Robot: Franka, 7 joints.
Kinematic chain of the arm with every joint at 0, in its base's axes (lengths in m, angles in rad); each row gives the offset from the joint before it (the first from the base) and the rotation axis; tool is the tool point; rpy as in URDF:
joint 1: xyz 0 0 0.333 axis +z
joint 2: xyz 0 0 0 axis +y
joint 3: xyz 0 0 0.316 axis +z
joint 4: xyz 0.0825 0 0 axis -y
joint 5: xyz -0.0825 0 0.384 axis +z
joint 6: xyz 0 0 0 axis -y
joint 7: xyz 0.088 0 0 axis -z
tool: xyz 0 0 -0.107 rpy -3.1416 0 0
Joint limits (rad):
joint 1: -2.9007..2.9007
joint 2: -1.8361..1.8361
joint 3: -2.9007..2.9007
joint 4: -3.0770..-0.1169
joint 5: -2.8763..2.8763
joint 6: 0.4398..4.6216
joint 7: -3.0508..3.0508
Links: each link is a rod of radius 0.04 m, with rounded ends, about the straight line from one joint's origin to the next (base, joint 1, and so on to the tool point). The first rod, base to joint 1, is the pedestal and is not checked.
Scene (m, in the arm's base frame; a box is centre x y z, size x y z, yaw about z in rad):
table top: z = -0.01
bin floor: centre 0.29 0.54 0 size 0.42 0.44 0.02 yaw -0.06
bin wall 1: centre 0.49 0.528 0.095 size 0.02 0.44 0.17 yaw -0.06
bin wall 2: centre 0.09 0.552 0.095 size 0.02 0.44 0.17 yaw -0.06
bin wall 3: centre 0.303 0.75 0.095 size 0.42 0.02 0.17 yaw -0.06
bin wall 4: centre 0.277 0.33 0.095 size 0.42 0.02 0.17 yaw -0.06
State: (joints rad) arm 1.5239 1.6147 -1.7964 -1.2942 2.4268 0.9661 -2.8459
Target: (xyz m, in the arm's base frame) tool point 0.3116 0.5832 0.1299
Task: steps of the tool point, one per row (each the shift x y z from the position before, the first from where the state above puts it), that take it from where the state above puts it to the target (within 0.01 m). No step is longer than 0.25 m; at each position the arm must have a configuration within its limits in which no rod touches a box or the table.
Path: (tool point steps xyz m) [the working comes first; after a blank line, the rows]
Joints at the target: 1.7473 1.7985 -1.6207 -1.3901 2.3079 0.7032 -2.8459
Straight joint move there: clear.

1: -0.1380 0.0004 -0.1806

